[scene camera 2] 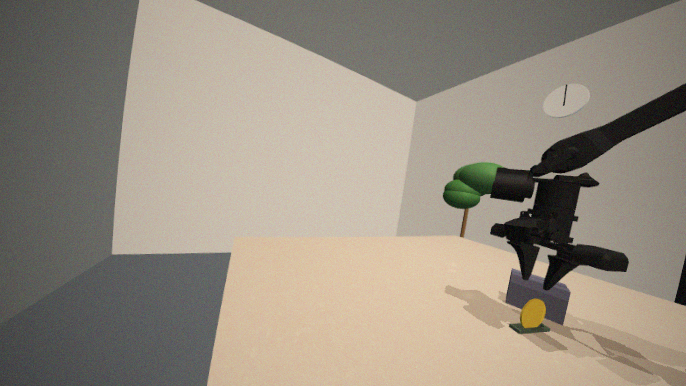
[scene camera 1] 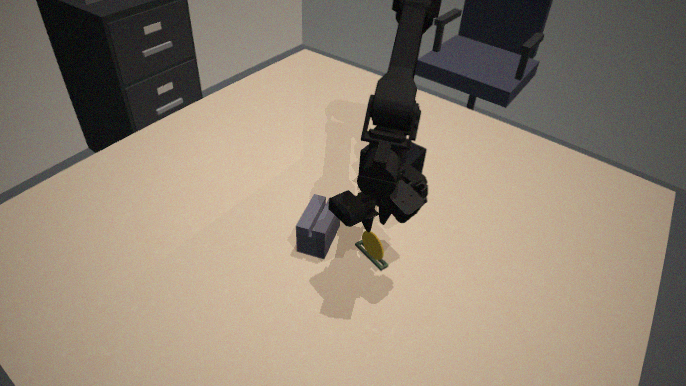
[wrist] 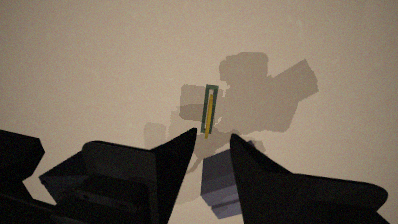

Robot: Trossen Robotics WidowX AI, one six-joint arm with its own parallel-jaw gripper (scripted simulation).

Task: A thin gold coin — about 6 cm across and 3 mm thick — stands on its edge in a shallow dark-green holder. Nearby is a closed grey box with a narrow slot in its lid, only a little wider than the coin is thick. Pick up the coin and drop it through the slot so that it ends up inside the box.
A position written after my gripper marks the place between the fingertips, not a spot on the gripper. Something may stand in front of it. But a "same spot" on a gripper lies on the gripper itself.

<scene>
my gripper: scene camera 2; scene camera 1; wrist 213,135
same spot on my gripper: (scene camera 1: 384,214) = (scene camera 2: 545,277)
</scene>
